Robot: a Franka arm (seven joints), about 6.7 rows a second.
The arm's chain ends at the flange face. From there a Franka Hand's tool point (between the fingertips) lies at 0.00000 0.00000 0.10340 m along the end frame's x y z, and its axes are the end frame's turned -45 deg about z.
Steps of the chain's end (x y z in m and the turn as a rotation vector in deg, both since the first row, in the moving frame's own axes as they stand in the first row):
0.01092 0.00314 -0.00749 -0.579 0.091 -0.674
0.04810 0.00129 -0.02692 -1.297 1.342 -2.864
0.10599 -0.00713 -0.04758 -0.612 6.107 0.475
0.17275 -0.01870 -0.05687 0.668 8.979 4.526
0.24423 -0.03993 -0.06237 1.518 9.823 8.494
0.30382 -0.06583 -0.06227 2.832 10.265 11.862
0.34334 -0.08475 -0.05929 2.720 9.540 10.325
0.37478 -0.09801 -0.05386 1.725 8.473 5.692
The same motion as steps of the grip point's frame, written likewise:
0.00488 0.01080 -0.00750 -0.474 -0.345 -0.674
0.03324 0.03829 -0.02697 -1.866 0.032 -2.864
0.08695 0.07849 -0.04817 -4.751 3.886 0.475
0.14720 0.11997 -0.05814 -5.877 6.821 4.526
0.21450 0.15604 -0.06392 -5.873 8.019 8.494
0.27690 0.17937 -0.06404 -5.256 9.261 11.862
0.31741 0.19287 -0.06083 -4.822 8.669 10.325
0.34683 0.20491 -0.05503 -4.772 7.211 5.692

